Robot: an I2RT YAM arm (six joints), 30 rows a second.
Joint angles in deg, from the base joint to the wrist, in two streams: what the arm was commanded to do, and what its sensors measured. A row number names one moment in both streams.
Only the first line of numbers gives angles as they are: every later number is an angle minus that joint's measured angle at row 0.
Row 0, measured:
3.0 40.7 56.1 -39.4 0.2 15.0
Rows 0 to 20, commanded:
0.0 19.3 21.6 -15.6 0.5 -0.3
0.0 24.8 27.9 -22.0 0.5 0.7
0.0 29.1 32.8 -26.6 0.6 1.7
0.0 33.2 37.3 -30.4 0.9 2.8
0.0 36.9 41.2 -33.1 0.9 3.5
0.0 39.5 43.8 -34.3 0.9 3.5
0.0 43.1 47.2 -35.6 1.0 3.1
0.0 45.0 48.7 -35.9 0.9 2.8
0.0 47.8 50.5 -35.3 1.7 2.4
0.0 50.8 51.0 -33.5 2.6 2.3
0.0 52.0 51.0 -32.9 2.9 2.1
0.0 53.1 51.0 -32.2 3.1 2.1
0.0 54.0 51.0 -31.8 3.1 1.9
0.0 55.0 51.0 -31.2 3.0 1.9
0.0 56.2 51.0 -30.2 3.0 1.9
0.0 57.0 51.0 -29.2 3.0 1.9
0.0 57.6 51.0 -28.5 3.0 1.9
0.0 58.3 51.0 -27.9 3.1 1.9
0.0 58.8 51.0 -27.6 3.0 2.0
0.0 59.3 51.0 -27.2 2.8 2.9
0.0 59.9 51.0 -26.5 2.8 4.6
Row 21, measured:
0.0 58.7 49.3 -27.8 1.7 1.7
